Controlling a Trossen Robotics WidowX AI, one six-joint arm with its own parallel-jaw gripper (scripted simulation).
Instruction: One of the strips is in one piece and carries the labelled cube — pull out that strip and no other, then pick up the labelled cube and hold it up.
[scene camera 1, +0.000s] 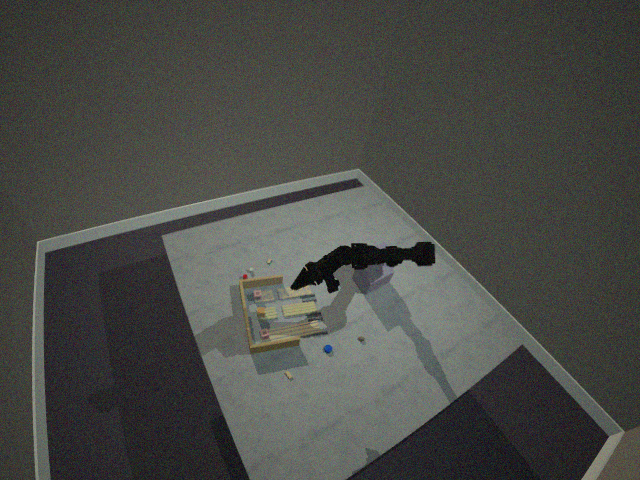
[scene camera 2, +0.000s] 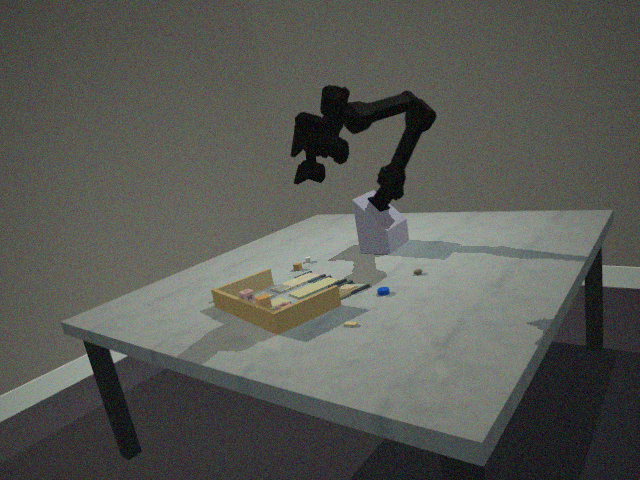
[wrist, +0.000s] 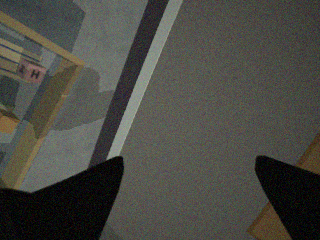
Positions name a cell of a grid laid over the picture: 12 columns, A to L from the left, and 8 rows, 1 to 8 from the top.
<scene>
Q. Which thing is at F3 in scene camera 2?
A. The gripper.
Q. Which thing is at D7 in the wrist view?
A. The gripper.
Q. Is the gripper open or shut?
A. Open.
</scene>
